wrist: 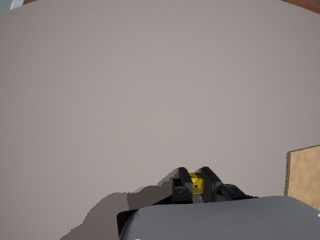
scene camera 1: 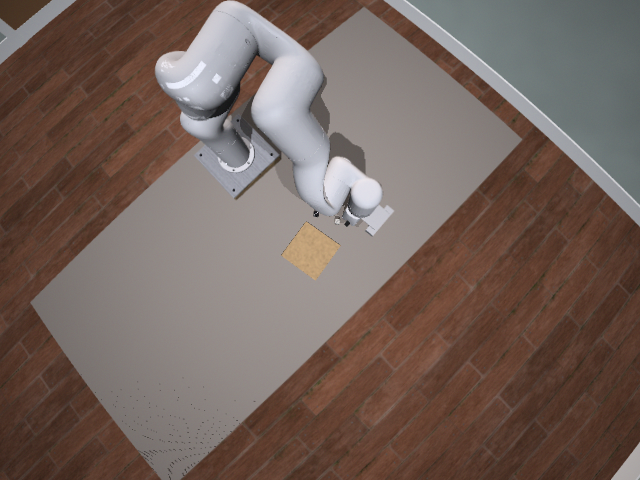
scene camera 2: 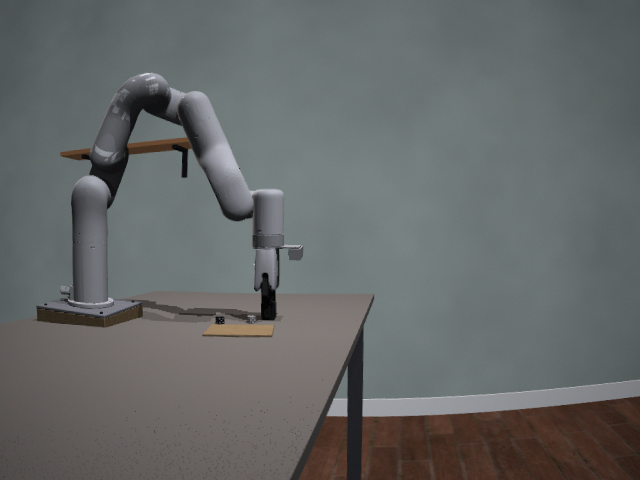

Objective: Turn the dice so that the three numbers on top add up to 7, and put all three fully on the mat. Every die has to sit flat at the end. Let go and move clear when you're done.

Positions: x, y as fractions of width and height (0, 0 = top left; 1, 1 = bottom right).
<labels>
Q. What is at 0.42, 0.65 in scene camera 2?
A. My gripper.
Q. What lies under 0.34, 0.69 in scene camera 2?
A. A tan mat.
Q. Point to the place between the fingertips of my gripper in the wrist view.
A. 0.60, 0.75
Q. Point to a tan mat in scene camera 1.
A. At 0.49, 0.52
</labels>
